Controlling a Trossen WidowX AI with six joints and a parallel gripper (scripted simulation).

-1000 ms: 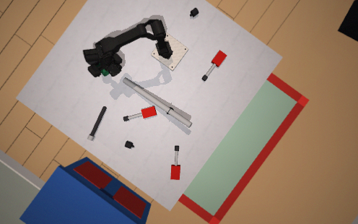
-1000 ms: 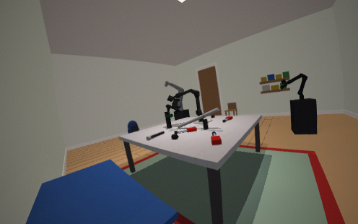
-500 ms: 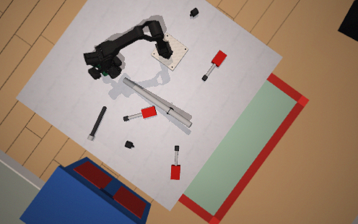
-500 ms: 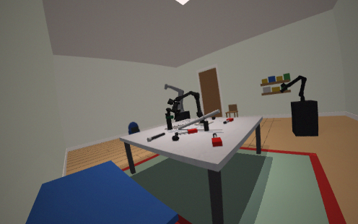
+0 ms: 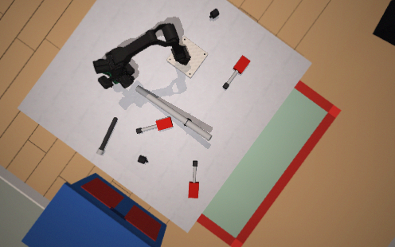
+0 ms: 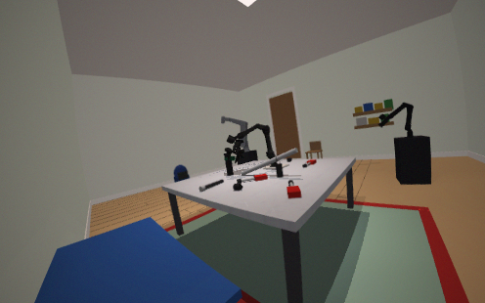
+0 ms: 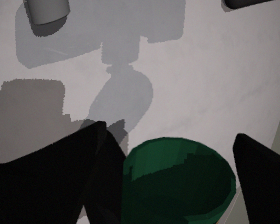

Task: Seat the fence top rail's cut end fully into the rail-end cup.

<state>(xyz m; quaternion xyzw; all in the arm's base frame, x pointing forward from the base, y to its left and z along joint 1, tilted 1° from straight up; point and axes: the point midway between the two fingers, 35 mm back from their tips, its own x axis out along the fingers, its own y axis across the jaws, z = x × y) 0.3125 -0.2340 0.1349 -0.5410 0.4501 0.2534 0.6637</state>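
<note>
Now: the green cup 30 mm above my gripper tip, 20 mm to the right of it and 20 mm behind it. The rest, counted from my gripper tip: loop cap: 440 mm to the left, 20 mm below.
</note>
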